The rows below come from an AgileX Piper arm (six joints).
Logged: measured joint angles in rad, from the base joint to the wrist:
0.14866, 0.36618, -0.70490, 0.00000, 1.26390, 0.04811
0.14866, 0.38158, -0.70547, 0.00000, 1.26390, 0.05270
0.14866, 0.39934, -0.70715, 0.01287, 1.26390, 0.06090
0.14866, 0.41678, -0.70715, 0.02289, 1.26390, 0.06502
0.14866, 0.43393, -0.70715, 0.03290, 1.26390, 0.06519
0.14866, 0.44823, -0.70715, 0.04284, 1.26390, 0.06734
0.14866, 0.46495, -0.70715, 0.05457, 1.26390, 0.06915
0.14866, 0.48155, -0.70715, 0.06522, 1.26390, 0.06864
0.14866, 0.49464, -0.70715, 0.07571, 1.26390, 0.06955
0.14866, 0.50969, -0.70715, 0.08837, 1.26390, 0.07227
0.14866, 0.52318, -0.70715, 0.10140, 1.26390, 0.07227
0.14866, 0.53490, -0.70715, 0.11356, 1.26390, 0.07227
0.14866, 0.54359, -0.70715, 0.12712, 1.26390, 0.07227
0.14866, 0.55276, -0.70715, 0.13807, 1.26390, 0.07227
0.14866, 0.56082, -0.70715, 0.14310, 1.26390, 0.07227
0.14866, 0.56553, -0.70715, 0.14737, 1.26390, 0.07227
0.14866, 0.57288, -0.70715, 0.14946, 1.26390, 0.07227
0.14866, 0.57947, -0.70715, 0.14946, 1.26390, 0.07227
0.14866, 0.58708, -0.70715, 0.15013, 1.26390, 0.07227
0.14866, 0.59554, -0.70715, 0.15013, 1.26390, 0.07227
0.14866, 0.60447, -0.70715, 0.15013, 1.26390, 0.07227
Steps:
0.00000, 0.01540, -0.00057, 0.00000, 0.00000, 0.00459
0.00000, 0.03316, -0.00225, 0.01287, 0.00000, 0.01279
0.00000, 0.05060, -0.00225, 0.02289, 0.00000, 0.01691
0.00000, 0.06775, -0.00225, 0.03290, 0.00000, 0.01708
0.00000, 0.08205, -0.00225, 0.04284, 0.00000, 0.01923
0.00000, 0.09877, -0.00225, 0.05457, 0.00000, 0.02104
0.00000, 0.11537, -0.00225, 0.06522, 0.00000, 0.02053
0.00000, 0.12846, -0.00225, 0.07571, 0.00000, 0.02144
0.00000, 0.14351, -0.00225, 0.08837, 0.00000, 0.02416
0.00000, 0.15700, -0.00225, 0.10140, 0.00000, 0.02416
0.00000, 0.16872, -0.00225, 0.11356, 0.00000, 0.02416
0.00000, 0.17741, -0.00225, 0.12712, 0.00000, 0.02416
0.00000, 0.18658, -0.00225, 0.13807, 0.00000, 0.02416
0.00000, 0.19464, -0.00225, 0.14310, 0.00000, 0.02416
0.00000, 0.19935, -0.00225, 0.14737, 0.00000, 0.02416
0.00000, 0.20670, -0.00225, 0.14946, 0.00000, 0.02416
0.00000, 0.21329, -0.00225, 0.14946, 0.00000, 0.02416
0.00000, 0.22090, -0.00225, 0.15013, 0.00000, 0.02416
0.00000, 0.22936, -0.00225, 0.15013, 0.00000, 0.02416
0.00000, 0.23829, -0.00225, 0.15013, 0.00000, 0.02416

